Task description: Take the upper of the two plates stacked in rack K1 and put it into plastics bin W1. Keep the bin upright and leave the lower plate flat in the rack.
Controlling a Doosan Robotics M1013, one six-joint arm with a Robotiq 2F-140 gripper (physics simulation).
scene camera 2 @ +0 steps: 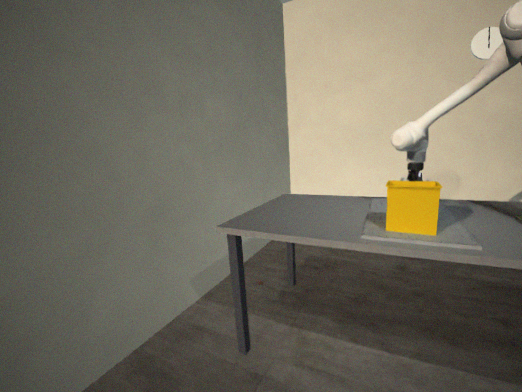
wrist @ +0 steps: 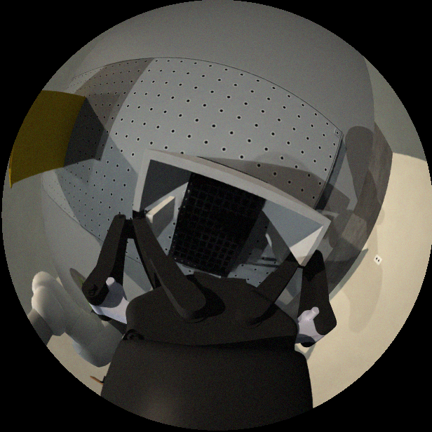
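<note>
The rack (wrist: pixel 225 176) shows in the wrist view as a pale grey frame with raised sides. A black gridded plate (wrist: pixel 222 215) lies inside it; I cannot tell the upper plate from the lower one. My gripper (scene camera 2: pixel 415 175) (wrist: pixel 221 216) is open and empty, pointing down over the rack, with its fingers apart towards the rack's two ends. The yellow bin (scene camera 2: pixel 412 209) (wrist: pixel 42 132) stands upright, at the left in the wrist view. In the scene view the bin hides the rack and may hide the fingertips.
A perforated board (scene camera 2: pixel 372 235) (wrist: pixel 210 105) lies on the grey table (scene camera 2: pixel 300 215) under the bin and rack. The white arm (scene camera 2: pixel 462 97) comes in from the upper right in the scene view. A white arm link (wrist: pixel 75 325) shows at the lower left in the wrist view.
</note>
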